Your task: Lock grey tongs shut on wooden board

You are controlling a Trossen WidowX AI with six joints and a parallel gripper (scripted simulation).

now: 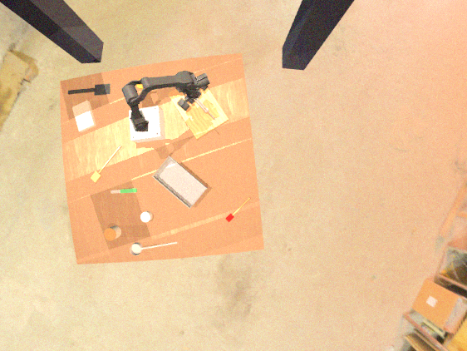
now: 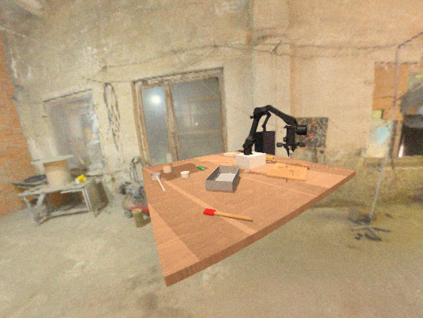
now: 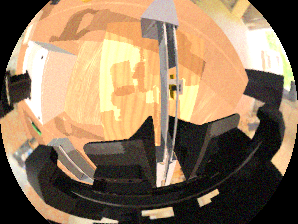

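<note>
The wooden board lies 100 mm below my gripper tip. From my gripper tip the other things lie so: black spatula (750 mm to the right, 110 mm below, 110 mm behind); grey roasting tin (490 mm ahead, 80 mm to the right, 80 mm below); pale block (780 mm to the right, 100 mm below, 80 mm ahead).
</note>
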